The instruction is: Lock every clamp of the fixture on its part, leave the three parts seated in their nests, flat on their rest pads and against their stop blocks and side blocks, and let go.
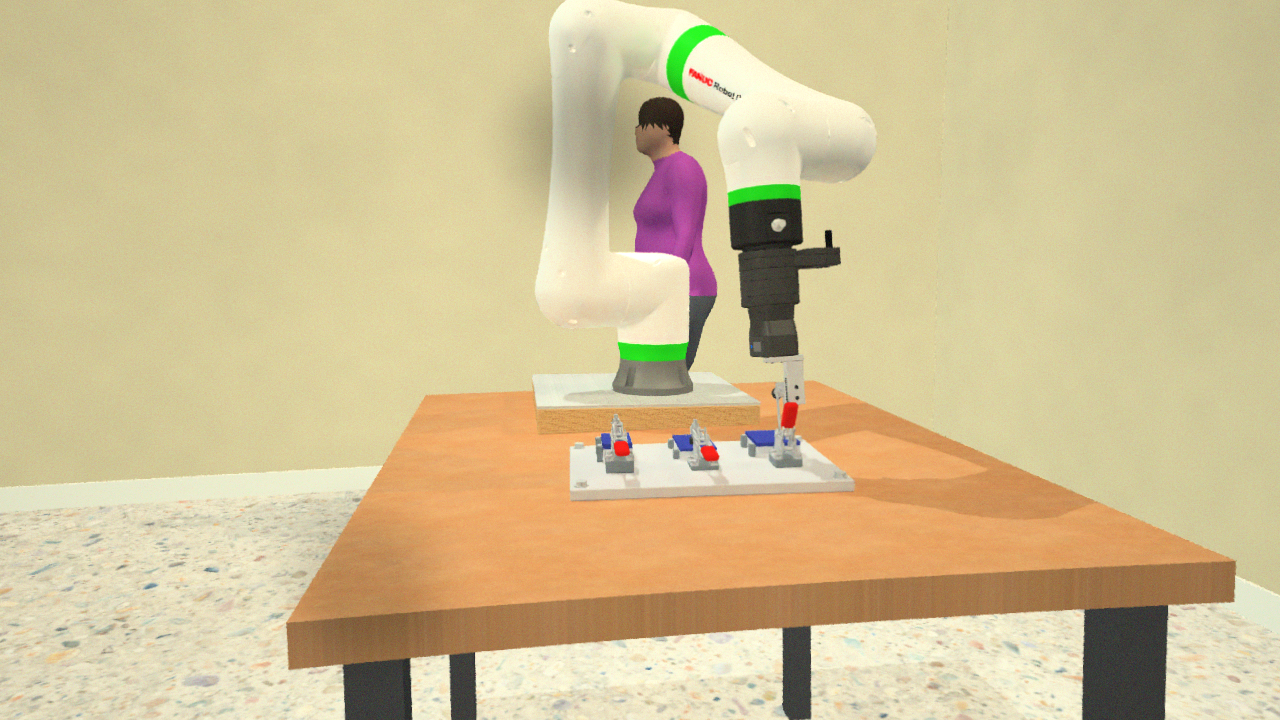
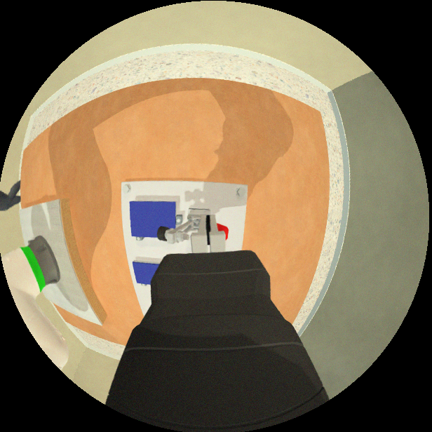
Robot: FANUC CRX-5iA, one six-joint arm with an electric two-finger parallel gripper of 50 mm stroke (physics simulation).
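Observation:
The fixture's white plate carries three blue parts. The right part lies in its nest; its clamp has a red handle standing upright and a black-tipped arm raised above the part. The middle part and left part sit behind clamps whose red handles, middle and left, are tipped low toward the front. My gripper is shut and empty, at the right clamp between its arm tip and handle; contact is unclear. Exact seating against the blocks is too small to tell.
The robot's base stands on a pale raised slab behind the fixture. All stands on a wooden table. A person in a purple top stands behind the robot.

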